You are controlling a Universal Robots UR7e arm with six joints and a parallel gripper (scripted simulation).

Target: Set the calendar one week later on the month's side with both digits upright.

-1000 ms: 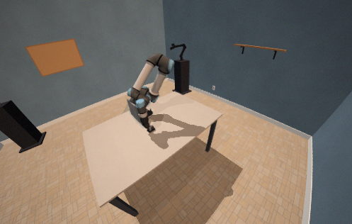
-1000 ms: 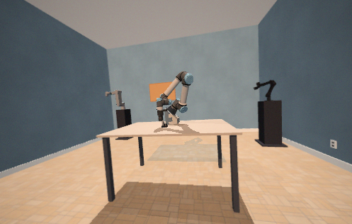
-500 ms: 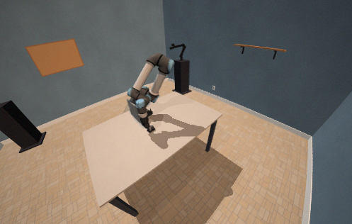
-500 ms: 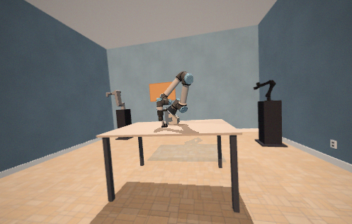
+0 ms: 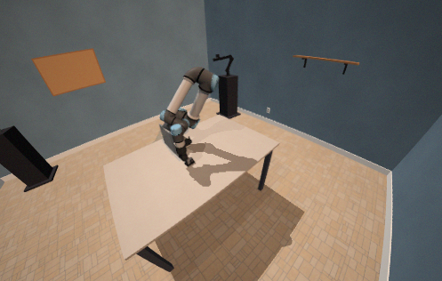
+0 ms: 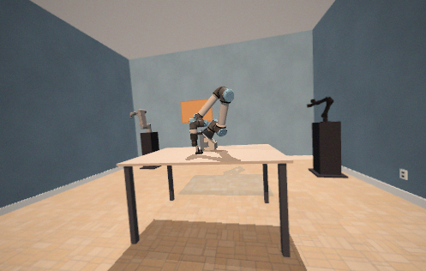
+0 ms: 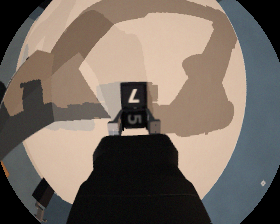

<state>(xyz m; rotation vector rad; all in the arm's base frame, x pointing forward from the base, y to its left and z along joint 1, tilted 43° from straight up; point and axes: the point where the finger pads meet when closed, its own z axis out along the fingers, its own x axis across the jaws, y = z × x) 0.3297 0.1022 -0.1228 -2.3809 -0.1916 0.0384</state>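
The dark calendar cube is 10 mm below my hand. Also, from my hand: calendar tray 30 mm below, 20 mm to the left.
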